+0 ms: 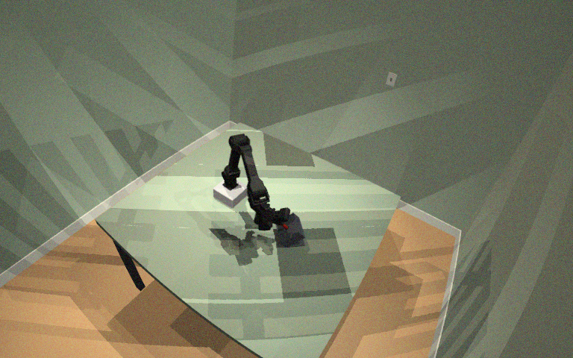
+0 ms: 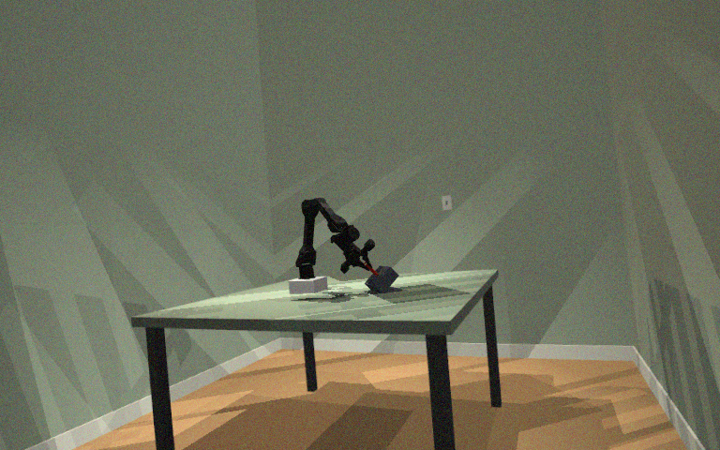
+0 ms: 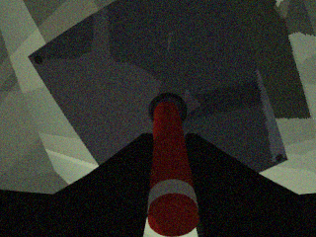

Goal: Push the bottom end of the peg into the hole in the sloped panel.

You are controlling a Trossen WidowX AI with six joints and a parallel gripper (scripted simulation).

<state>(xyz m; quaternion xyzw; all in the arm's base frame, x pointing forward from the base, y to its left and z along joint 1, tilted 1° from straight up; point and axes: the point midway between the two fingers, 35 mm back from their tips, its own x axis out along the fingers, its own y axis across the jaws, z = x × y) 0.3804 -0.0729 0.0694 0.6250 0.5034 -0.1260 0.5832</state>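
Now: gripper tip 50 mm above the grey sloped panel, 30 mm to the right of it and 30 mm short of it. The rest, counted from my gripper tip: red peg 10 mm to the right, 10 mm behind, 10 mm above.
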